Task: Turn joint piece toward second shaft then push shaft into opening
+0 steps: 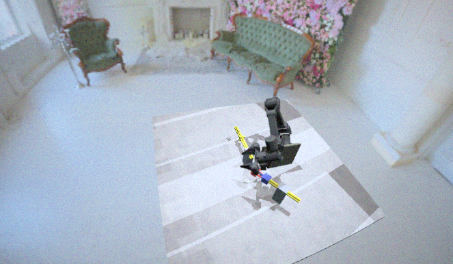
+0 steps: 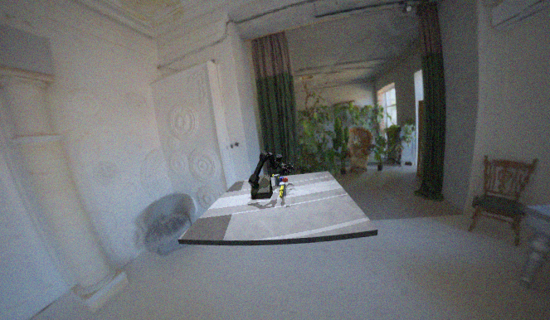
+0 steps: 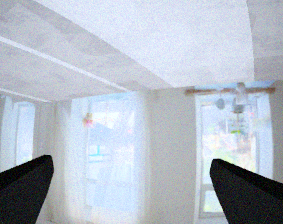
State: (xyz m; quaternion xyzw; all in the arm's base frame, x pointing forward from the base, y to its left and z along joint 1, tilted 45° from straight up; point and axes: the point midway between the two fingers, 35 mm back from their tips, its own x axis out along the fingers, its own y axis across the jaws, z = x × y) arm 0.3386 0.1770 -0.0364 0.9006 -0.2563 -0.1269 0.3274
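My gripper tip is 10 cm past the red joint piece, 10 cm above it and 3 cm to the right of it.
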